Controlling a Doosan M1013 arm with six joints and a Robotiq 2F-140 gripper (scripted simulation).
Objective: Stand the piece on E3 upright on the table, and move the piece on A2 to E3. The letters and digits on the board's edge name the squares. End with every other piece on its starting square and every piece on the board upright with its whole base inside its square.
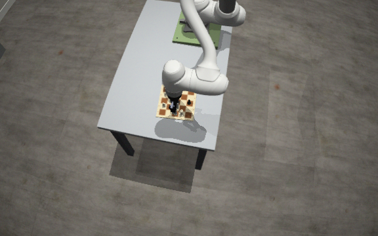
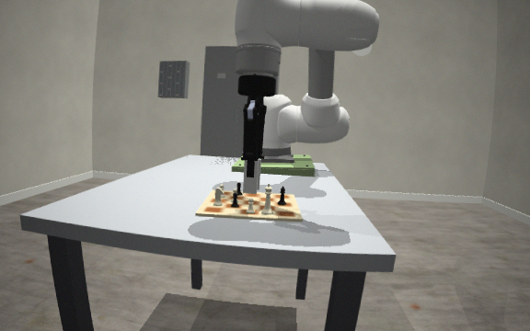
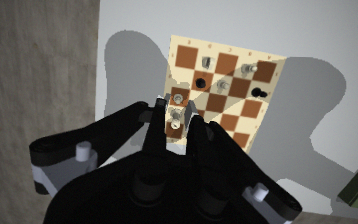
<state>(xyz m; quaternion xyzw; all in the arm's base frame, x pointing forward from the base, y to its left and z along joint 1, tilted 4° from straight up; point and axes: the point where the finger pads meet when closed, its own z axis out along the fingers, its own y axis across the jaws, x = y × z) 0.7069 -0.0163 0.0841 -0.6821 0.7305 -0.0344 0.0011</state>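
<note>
Now: hand 8 cm past the chessboard, 8 cm above it and 1 cm to the left of it.
</note>
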